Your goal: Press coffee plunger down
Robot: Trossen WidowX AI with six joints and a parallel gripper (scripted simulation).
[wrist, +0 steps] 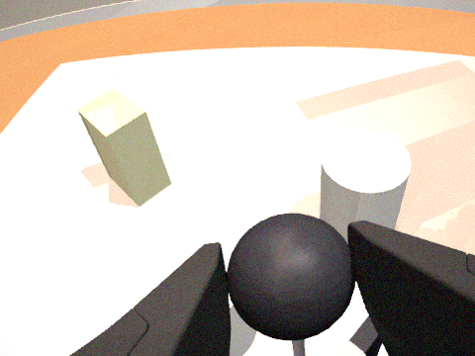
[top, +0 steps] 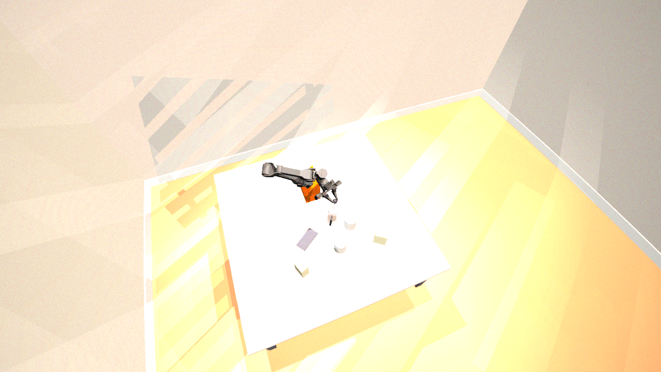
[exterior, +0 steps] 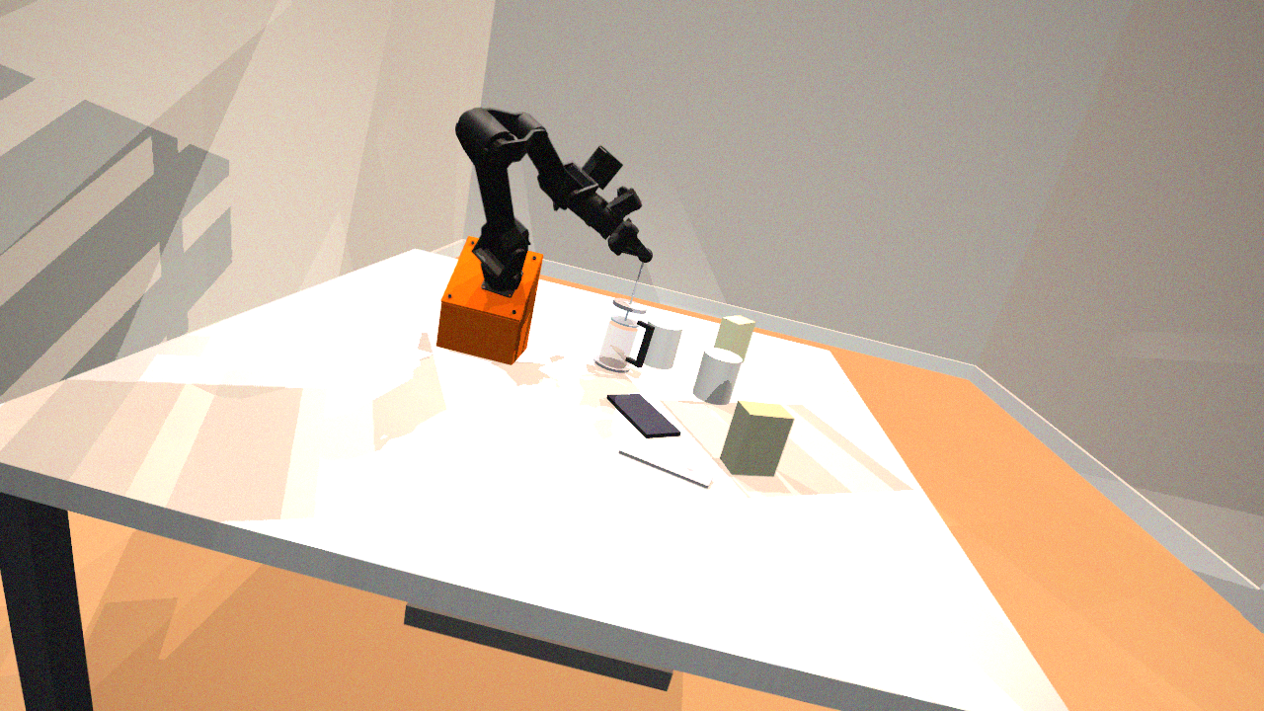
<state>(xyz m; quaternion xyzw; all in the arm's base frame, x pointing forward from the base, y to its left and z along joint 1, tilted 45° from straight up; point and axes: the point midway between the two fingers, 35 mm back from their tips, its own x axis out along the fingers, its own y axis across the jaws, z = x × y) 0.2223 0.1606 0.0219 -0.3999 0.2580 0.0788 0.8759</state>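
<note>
Now: gripper tip 130 mm above the glass coffee press and 20 mm to the left of it. Round my gripper tip: dark flat slab: 250 mm below, 220 mm to the right, 80 mm ahead.
</note>
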